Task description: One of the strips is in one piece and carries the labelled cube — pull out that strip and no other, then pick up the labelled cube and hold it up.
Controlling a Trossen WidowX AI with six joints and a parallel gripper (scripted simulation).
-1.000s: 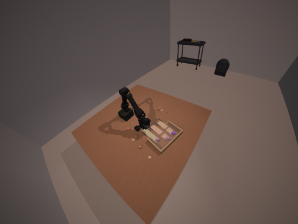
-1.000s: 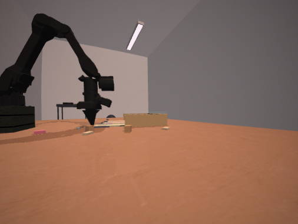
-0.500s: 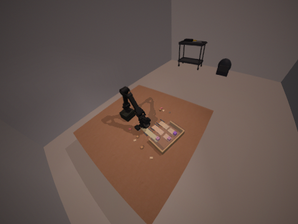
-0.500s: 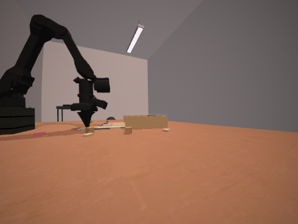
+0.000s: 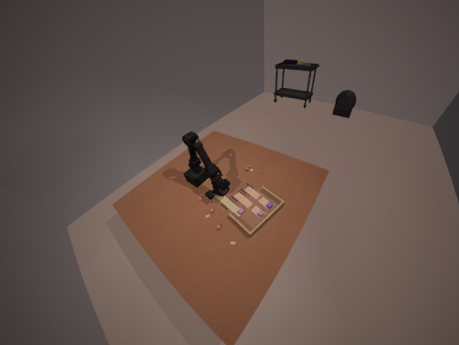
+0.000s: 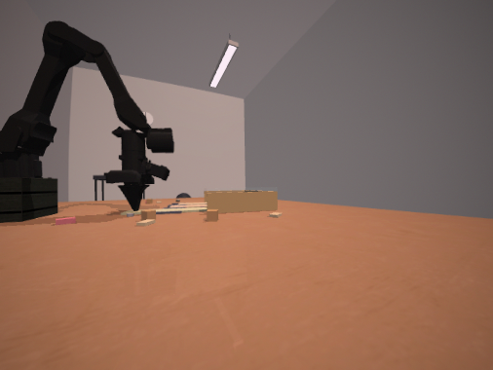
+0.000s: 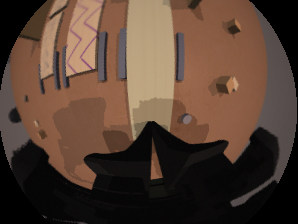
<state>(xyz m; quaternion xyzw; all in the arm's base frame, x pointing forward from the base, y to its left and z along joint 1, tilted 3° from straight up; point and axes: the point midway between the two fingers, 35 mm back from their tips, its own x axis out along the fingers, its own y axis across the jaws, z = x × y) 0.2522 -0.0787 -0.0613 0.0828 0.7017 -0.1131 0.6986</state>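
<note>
Right now my gripper tip is 90 mm short of the one-piece strip and 30 mm to the left of it.
</note>
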